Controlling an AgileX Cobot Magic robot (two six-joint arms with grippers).
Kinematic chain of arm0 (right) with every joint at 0, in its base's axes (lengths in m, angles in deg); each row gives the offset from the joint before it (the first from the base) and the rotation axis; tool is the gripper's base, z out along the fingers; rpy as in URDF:
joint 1: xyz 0 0 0.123 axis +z
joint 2: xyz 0 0 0 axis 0.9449 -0.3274 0
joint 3: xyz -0.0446 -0.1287 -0.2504 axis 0.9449 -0.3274 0
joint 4: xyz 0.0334 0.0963 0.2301 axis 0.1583 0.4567 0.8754
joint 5: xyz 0 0 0 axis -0.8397 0.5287 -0.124
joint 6: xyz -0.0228 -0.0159 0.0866 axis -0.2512 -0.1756 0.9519
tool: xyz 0 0 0 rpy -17.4 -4.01 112.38
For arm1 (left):
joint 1: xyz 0 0 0.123 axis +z
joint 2: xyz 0 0 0 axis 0.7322 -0.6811 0
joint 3: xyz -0.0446 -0.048 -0.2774 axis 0.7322 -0.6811 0
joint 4: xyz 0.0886 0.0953 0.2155 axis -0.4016 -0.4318 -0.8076
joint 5: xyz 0 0 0 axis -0.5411 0.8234 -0.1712
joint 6: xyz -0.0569 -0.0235 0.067 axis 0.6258 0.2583 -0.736
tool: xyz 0 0 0 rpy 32.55 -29.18 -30.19
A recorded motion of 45 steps. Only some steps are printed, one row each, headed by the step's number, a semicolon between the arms.
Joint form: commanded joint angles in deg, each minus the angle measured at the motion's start. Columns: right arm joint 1, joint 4, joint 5, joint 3, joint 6, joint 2; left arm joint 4, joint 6, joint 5, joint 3, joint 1, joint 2.
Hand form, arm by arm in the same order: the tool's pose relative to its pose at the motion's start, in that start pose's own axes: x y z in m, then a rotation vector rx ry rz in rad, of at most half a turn. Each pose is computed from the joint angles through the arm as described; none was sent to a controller.
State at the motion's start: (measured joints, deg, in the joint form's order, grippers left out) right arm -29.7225 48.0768 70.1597 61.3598 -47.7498 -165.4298; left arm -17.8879 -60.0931 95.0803 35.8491 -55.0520 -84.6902
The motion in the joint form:
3: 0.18 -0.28 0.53 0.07 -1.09 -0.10; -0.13 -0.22 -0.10 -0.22 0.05 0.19
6: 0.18 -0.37 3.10 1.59 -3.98 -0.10; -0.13 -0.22 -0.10 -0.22 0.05 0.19
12: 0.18 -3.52 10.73 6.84 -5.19 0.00; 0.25 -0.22 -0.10 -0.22 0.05 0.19
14: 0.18 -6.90 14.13 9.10 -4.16 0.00; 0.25 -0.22 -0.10 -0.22 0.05 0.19
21: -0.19 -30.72 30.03 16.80 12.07 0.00; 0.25 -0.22 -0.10 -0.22 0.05 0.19
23: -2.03 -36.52 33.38 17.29 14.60 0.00; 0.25 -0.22 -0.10 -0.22 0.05 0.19
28: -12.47 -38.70 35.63 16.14 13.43 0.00; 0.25 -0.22 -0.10 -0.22 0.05 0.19
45: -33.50 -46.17 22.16 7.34 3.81 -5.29; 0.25 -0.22 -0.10 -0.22 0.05 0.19
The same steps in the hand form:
3: 0.0012 0.0005 0.0006 0.0025 0.0108 -0.0261; 0.0010 0.0001 0.0001 -0.0016 -0.0012 0.0058
6: -0.0010 0.0054 -0.0025 -0.0085 0.0341 -0.0845; 0.0010 0.0001 0.0001 -0.0016 -0.0012 0.0058
12: -0.0104 0.0197 -0.0149 -0.0186 0.0876 -0.1780; 0.0009 -0.0001 0.0001 0.0005 -0.0012 -0.0005
14: -0.0144 0.0232 -0.0206 0.0038 0.1095 -0.2190; 0.0009 -0.0001 0.0001 0.0005 -0.0012 -0.0005
21: -0.0321 0.0127 -0.0473 0.3155 0.1686 -0.2508; 0.0009 -0.0001 0.0001 0.0005 -0.0012 -0.0005
23: -0.0393 -0.0025 -0.0545 0.4192 0.1718 -0.2355; 0.0009 -0.0001 0.0001 0.0005 -0.0012 -0.0005
28: -0.0586 -0.0571 -0.0705 0.4998 0.1867 -0.0915; 0.0009 -0.0001 0.0001 0.0005 -0.0012 -0.0005
45: -0.0621 -0.1899 -0.0644 0.6085 0.1914 -0.0057; 0.0009 -0.0001 0.0001 0.0005 -0.0012 -0.0005

